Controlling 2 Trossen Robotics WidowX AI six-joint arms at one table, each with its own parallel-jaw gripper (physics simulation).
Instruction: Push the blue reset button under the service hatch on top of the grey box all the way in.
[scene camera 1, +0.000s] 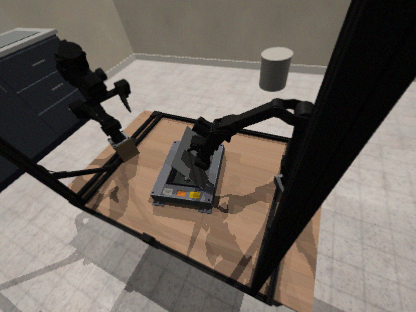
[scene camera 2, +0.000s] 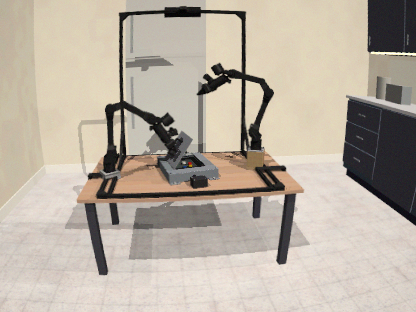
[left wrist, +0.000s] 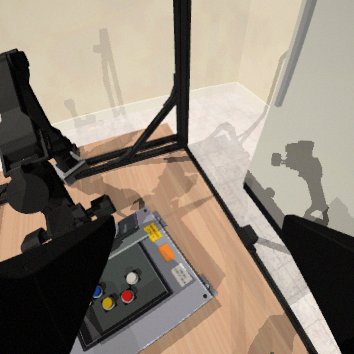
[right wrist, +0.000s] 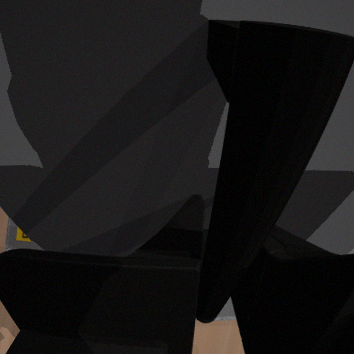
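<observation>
Open and holding nothing, the left gripper (scene camera 1: 118, 118) also appears in the left wrist view (left wrist: 199, 223). The right gripper (right wrist: 206, 203) can be seen in the left wrist view as well (left wrist: 90, 255).
</observation>
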